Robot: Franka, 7 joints.
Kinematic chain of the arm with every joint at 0, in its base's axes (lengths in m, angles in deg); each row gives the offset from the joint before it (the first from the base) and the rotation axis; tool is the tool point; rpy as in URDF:
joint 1: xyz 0 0 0.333 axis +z
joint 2: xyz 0 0 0 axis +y
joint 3: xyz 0 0 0.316 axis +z
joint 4: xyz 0.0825 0 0 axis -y
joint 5: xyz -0.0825 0 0.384 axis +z
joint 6: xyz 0 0 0 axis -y
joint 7: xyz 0.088 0 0 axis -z
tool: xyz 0 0 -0.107 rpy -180 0 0
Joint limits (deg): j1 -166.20..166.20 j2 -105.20..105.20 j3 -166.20..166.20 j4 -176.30..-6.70 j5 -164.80..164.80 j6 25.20..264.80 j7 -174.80..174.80
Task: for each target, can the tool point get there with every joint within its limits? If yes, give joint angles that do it. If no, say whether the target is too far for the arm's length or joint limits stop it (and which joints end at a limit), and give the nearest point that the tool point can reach.
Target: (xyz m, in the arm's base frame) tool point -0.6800 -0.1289 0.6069
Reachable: yes | joints 58.52 -85.33 57.12 -81.58 -78.90 177.03 -24.55
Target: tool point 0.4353 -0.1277 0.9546
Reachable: yes | joints -136.46 -20.54 89.24 -38.03 0.10 85.55 -20.74
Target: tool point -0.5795 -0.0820 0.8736
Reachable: yes | joints 31.53 -53.24 47.54 -20.82 -137.31 193.43 136.23
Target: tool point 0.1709 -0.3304 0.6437
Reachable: yes | joints -13.52 -29.69 -20.70 -121.93 -75.66 54.12 -143.29
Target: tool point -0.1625 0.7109 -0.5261
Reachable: no: too far | nearest point -0.1270 0.5554 -0.2769 | short by 0.296 m
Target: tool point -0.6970 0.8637 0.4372
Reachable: no: too far | nearest point -0.5364 0.6647 0.4132 | short by 0.257 m
